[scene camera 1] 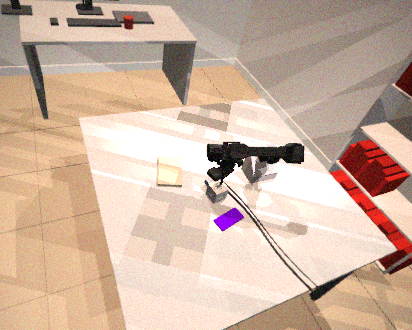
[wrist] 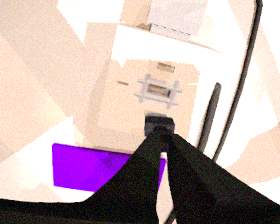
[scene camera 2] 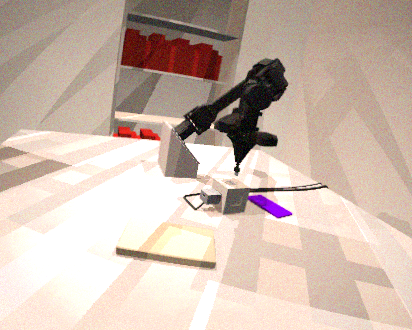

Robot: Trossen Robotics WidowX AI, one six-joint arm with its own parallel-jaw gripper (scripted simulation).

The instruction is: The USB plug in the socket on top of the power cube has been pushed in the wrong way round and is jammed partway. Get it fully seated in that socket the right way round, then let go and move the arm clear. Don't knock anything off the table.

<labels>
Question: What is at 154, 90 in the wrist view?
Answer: A USB socket.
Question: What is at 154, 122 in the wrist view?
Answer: A USB plug.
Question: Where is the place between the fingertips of my gripper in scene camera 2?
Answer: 237, 162
</labels>
